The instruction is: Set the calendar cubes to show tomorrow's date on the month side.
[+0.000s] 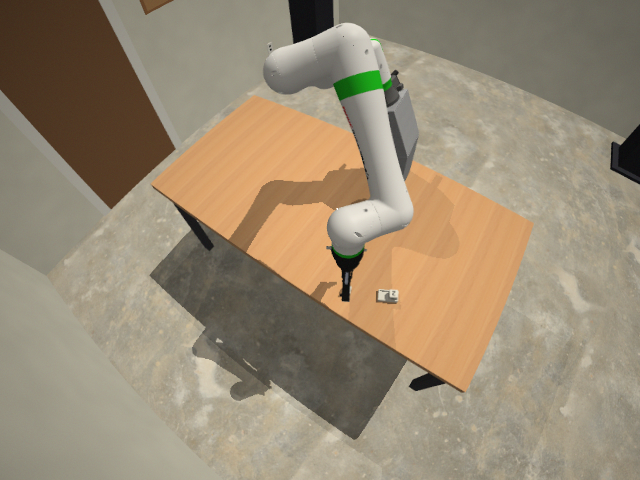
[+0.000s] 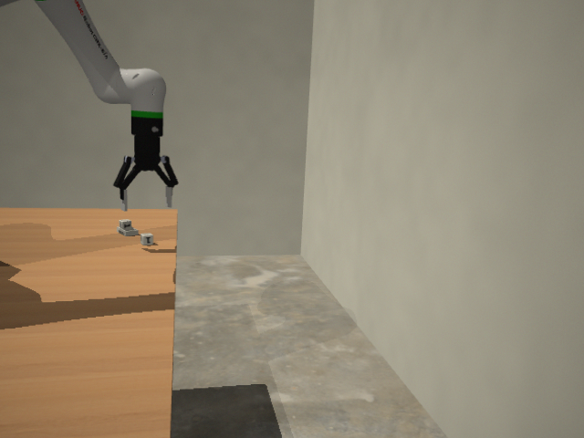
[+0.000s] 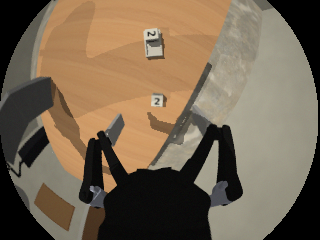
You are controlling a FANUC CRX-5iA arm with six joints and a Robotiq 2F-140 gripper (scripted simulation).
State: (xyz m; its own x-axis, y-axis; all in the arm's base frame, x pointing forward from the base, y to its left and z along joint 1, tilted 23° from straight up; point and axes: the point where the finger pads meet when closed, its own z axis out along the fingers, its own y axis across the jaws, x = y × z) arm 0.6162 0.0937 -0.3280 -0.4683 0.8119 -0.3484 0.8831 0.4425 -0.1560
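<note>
Right now my hand is 110 mm above the white date cube. Round my hand: calendar tray: 150 mm to the left, 110 mm below, 70 mm behind.
</note>
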